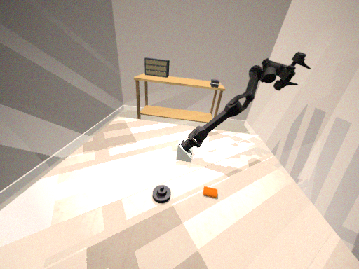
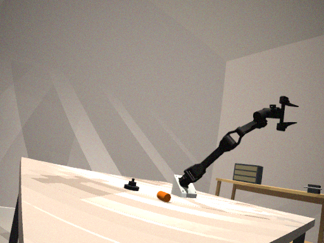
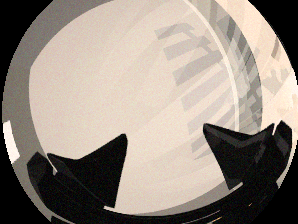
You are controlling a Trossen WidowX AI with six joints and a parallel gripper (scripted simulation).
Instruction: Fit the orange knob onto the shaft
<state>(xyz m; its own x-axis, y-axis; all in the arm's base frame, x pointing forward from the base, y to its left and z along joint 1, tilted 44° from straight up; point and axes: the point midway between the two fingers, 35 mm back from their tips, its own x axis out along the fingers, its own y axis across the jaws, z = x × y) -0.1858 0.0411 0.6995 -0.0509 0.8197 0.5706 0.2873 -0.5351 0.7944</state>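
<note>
My gripper tip is 480 mm short of the orange knob, 370 mm to the left of it and 500 mm above it. Round my gripper tip: pedestal 560 mm ahead, 580 mm to the right, 490 mm below.
</note>
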